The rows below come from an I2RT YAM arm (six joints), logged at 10 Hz.
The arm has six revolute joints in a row. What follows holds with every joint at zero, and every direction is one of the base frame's.
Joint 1 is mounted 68 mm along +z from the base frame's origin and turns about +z.
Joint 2 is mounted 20 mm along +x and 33.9 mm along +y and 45.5 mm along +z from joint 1 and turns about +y.
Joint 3 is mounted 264 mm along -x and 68.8 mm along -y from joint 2 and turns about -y.
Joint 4 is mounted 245 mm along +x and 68.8 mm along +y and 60 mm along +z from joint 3 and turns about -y.
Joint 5 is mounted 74 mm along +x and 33.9 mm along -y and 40.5 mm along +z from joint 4 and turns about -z.
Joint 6 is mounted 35.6 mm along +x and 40.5 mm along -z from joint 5 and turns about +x.
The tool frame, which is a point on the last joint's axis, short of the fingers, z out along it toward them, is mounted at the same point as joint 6; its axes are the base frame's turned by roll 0, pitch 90 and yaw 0 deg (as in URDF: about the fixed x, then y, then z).
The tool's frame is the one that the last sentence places.
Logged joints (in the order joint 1, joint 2, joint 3, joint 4, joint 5, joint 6), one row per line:
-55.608, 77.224, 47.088, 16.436, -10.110, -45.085
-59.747, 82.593, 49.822, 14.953, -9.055, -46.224
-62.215, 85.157, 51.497, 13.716, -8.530, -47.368
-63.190, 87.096, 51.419, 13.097, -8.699, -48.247
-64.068, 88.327, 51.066, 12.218, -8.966, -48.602
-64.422, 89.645, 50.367, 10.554, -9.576, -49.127
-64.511, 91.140, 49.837, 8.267, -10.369, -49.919
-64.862, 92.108, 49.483, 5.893, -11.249, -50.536
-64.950, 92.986, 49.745, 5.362, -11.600, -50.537
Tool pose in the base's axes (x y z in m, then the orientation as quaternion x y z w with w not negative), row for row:
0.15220, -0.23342, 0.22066, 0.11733, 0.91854, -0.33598, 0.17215
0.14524, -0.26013, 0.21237, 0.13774, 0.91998, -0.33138, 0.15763
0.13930, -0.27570, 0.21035, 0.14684, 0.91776, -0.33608, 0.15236
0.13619, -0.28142, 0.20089, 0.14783, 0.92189, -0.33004, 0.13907
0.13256, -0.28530, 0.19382, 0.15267, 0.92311, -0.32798, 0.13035
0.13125, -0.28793, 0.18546, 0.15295, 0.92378, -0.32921, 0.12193
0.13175, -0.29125, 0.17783, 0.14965, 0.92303, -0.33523, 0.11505
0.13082, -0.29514, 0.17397, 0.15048, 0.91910, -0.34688, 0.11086
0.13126, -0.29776, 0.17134, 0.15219, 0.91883, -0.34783, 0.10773
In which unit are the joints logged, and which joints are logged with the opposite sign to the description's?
The joints are logged in degrees. Opposite sign: joint 4, joint 5.
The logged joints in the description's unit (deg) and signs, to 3 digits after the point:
-55.608, 77.224, 47.088, -16.436, 10.110, -45.085
-59.747, 82.593, 49.822, -14.953, 9.055, -46.224
-62.215, 85.157, 51.497, -13.716, 8.530, -47.368
-63.190, 87.096, 51.419, -13.097, 8.699, -48.247
-64.068, 88.327, 51.066, -12.218, 8.966, -48.602
-64.422, 89.645, 50.367, -10.554, 9.576, -49.127
-64.511, 91.140, 49.837, -8.267, 10.369, -49.919
-64.862, 92.108, 49.483, -5.893, 11.249, -50.536
-64.950, 92.986, 49.745, -5.362, 11.600, -50.537

